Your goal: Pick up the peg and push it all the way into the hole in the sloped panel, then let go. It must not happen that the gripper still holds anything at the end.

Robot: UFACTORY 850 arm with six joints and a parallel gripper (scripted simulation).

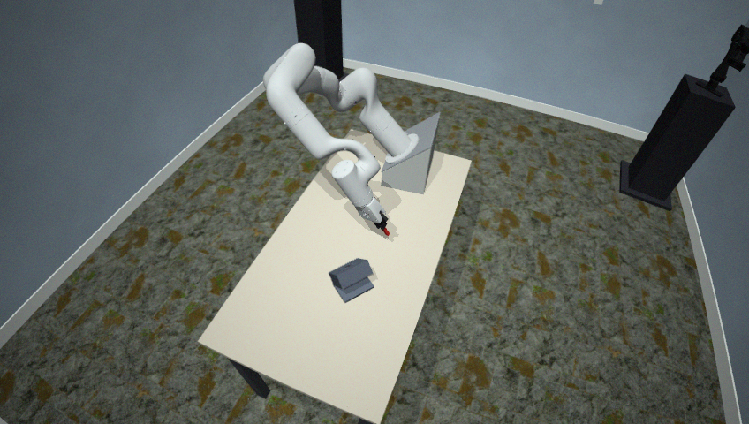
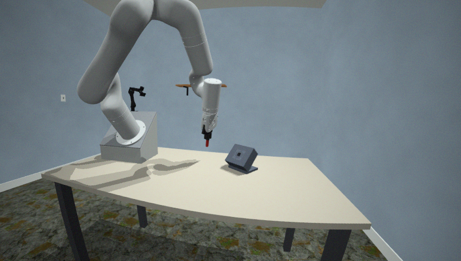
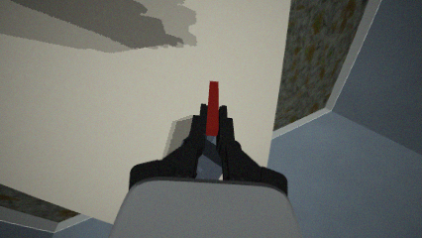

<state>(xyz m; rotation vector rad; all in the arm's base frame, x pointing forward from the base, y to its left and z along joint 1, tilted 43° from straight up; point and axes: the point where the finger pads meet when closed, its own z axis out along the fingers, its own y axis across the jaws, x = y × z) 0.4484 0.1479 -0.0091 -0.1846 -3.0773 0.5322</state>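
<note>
My gripper is now 21 cm short of the grey base plate, 1 cm to the left of it and 16 cm above it. Also, from my hand: red peg 1 cm behind, 1 cm to the left, 3 cm below.
</note>
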